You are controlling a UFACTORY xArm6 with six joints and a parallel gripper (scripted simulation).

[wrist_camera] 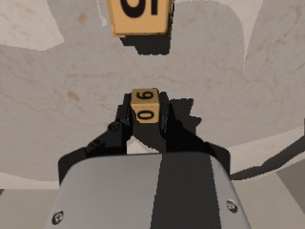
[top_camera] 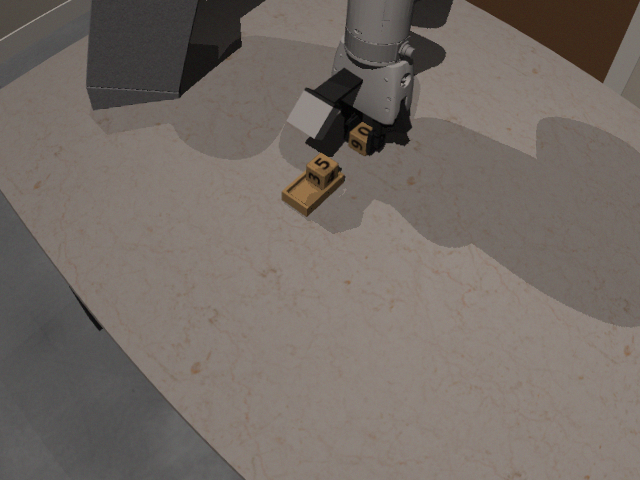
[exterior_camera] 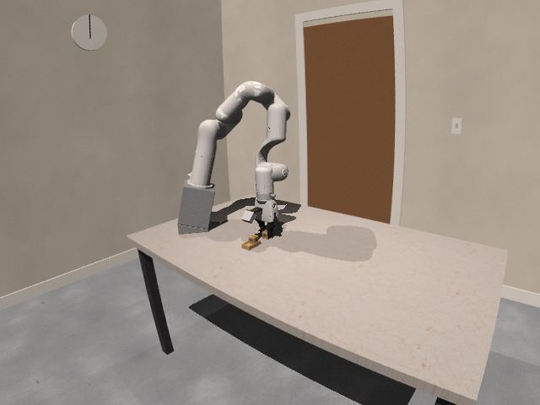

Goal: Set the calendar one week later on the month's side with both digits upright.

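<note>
My gripper is now 10 mm short of the wooden tray, 110 mm to the left of it and 20 mm above it.
</note>
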